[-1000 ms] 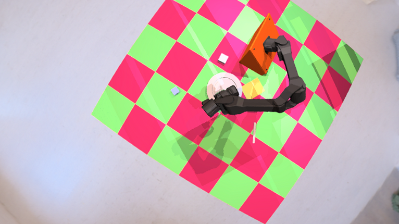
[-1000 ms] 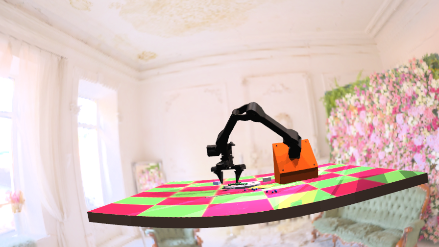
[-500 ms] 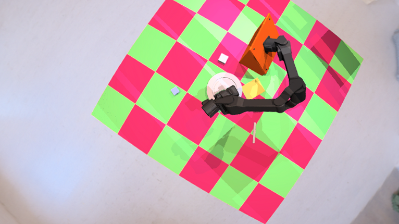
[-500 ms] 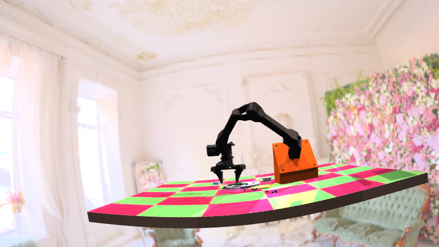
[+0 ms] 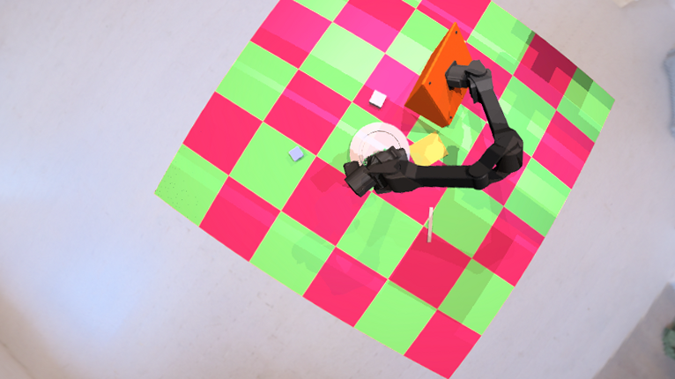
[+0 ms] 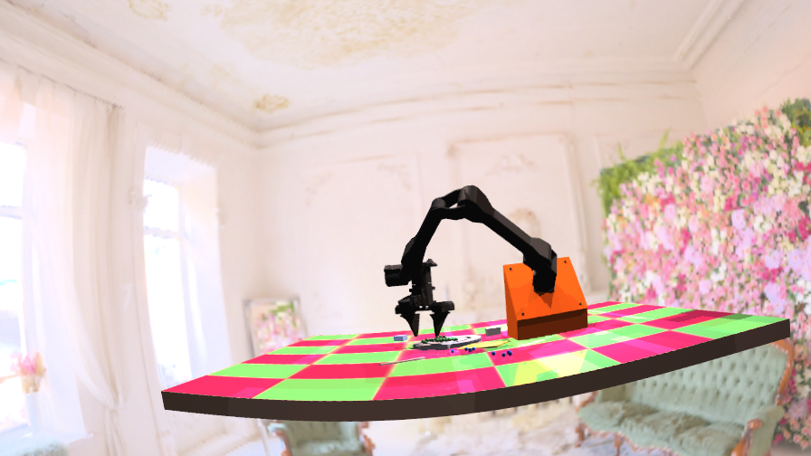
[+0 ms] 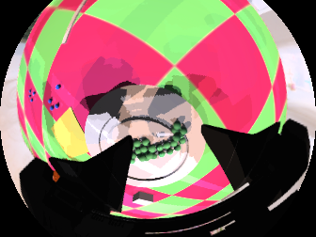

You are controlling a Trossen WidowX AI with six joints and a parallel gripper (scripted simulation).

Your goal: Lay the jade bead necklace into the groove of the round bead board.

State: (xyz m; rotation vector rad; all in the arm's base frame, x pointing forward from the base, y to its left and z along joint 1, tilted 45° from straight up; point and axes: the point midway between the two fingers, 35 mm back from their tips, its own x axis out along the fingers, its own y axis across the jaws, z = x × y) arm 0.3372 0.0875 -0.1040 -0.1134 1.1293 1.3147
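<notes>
My gripper tip is now 60 mm past the round bead board, 10 mm to the left of it and 20 mm above it. The rest, counted from my gripper tip: pale blue cube 120 mm ahead, 220 mm to the right, 20 mm below; then white cube 190 mm behind, 130 mm to the right, 20 mm below; then yellow patch 170 mm behind, 110 mm to the left, 30 mm below.
</notes>
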